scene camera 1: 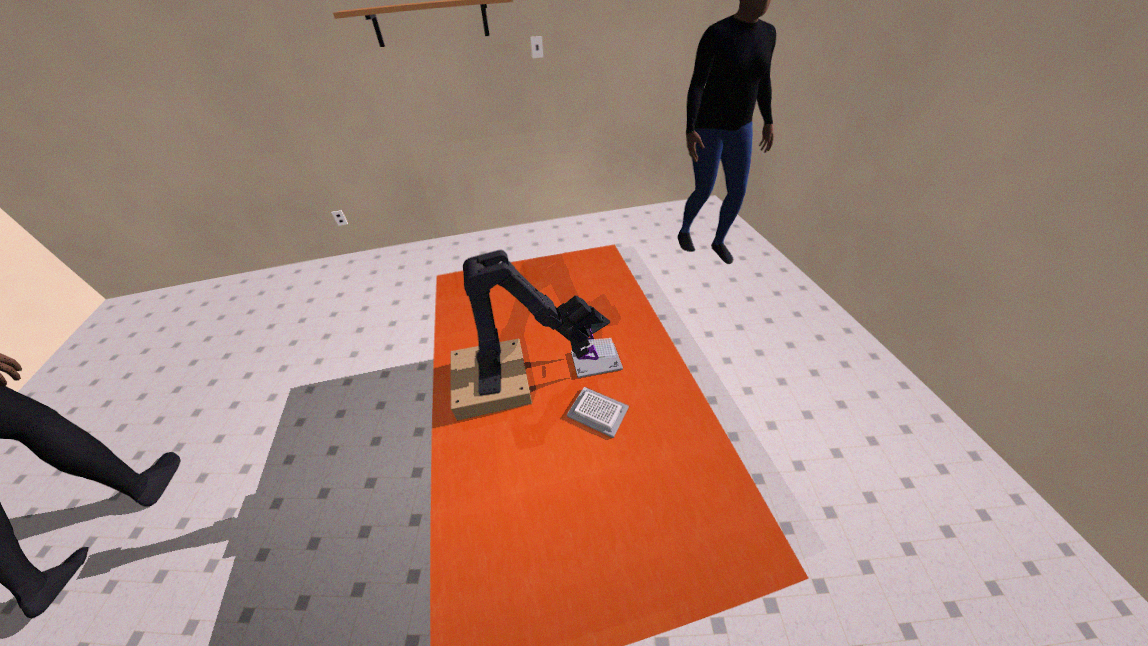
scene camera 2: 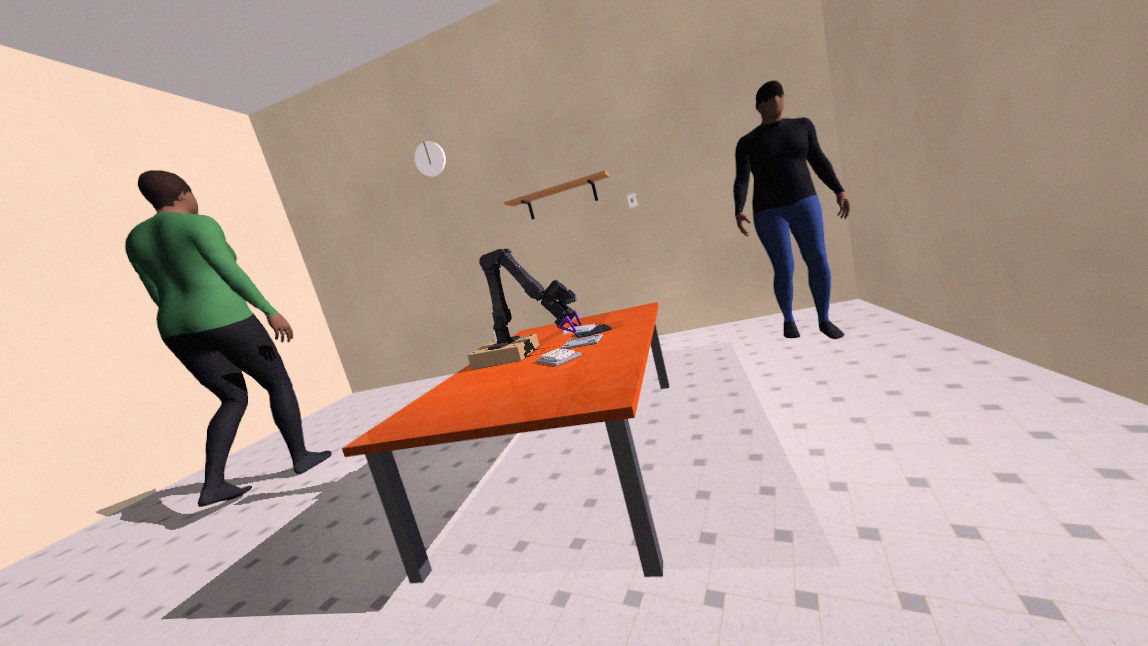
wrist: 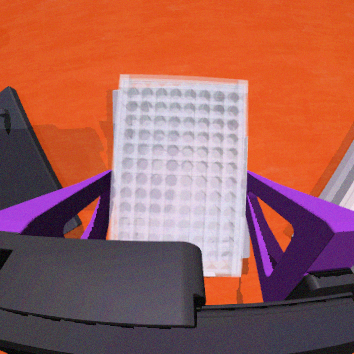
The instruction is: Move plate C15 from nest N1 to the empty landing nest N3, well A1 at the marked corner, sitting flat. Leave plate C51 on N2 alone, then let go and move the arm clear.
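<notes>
My gripper (scene camera 1: 588, 350) (scene camera 2: 570, 323) (wrist: 178, 177) has purple fingers and is shut on plate C15 (wrist: 179, 158), a clear multi-well plate held by its long sides above the orange table (scene camera 1: 561, 514). In the wrist view the dark nest N1 (wrist: 21, 158) (scene camera 2: 600, 327) shows at the left edge and the light grey nest N3 (wrist: 342, 186) at the right edge. In scene camera 1 the gripper hangs over the near-left part of the nest N3 (scene camera 1: 611, 363) (scene camera 2: 583, 340). Plate C51 (scene camera 1: 597, 410) (scene camera 2: 559, 355) lies on nest N2 nearer the table's middle, apart from the gripper.
The arm stands on a wooden base block (scene camera 1: 468, 390) (scene camera 2: 501, 354). A person in black (scene camera 1: 727, 128) (scene camera 2: 787, 208) stands beyond the table's far end. A person in green (scene camera 2: 200, 321) is at the left; their legs (scene camera 1: 55, 454) show in scene camera 1.
</notes>
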